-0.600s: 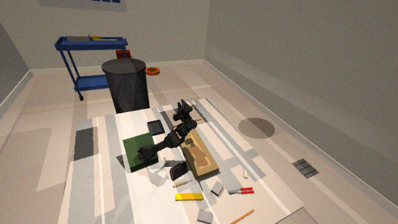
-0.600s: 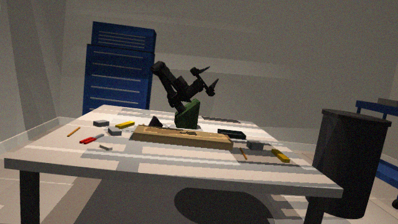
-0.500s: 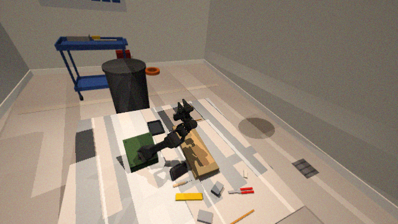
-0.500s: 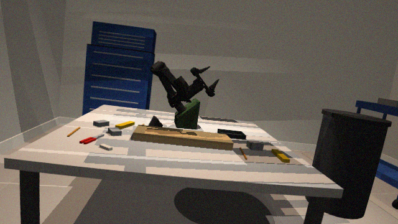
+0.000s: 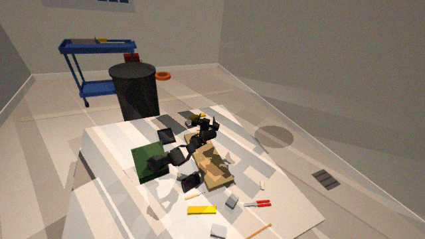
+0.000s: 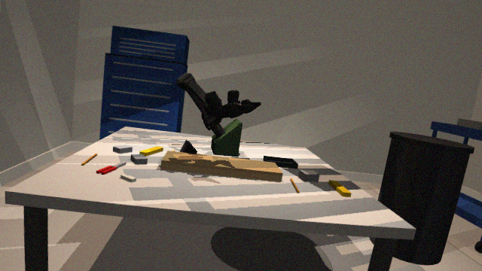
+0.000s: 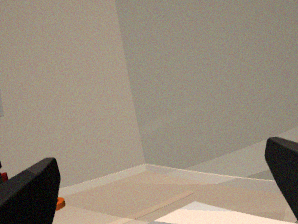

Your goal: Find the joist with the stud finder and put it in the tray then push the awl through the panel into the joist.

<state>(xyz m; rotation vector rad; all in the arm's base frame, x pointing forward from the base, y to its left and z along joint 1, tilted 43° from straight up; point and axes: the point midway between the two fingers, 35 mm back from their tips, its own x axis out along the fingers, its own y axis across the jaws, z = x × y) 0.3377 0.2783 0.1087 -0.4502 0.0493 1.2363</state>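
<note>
My gripper tip is now 290 mm to the left of the stud finder, 290 mm above it and 210 mm past it. The rest, counted from my gripper tip: awl (380 mm to the right, 310 mm below, 160 mm behind); then black tray (300 mm below, 280 mm behind, 180 mm to the left).
</note>
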